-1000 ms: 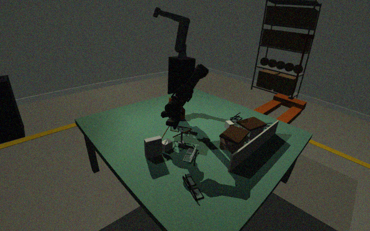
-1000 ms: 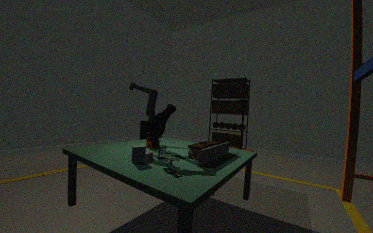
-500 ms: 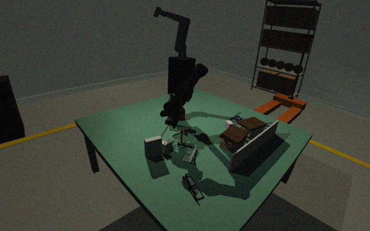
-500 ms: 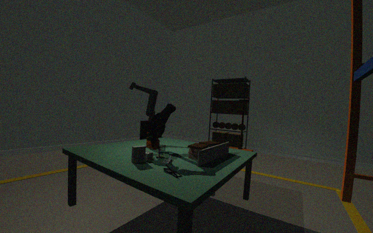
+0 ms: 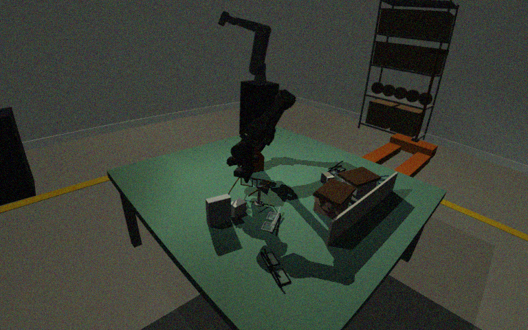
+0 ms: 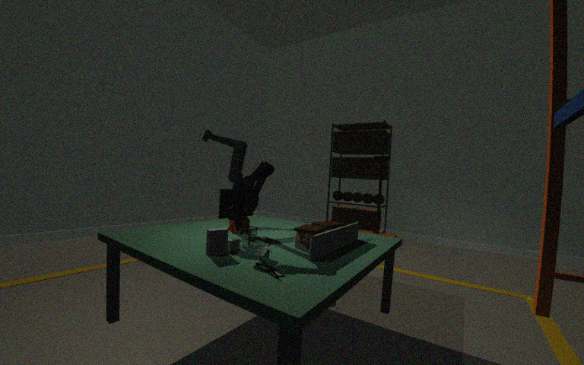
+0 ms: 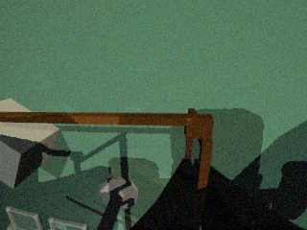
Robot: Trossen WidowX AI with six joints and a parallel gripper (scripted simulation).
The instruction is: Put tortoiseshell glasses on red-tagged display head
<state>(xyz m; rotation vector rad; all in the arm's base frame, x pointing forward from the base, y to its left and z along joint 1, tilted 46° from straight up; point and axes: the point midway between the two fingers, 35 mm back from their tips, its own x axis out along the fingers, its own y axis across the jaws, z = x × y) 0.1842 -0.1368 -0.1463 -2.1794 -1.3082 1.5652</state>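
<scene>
Now: gripper tip 100 mm short of the small stand, 10 mm to the left of it and 40 mm above it. The rest, counted from my gripper tip: white panel (440 mm ahead, 310 mm to the left, 10 mm below); then brown stepped display head (310 mm ahead, 190 mm to the left).
</scene>
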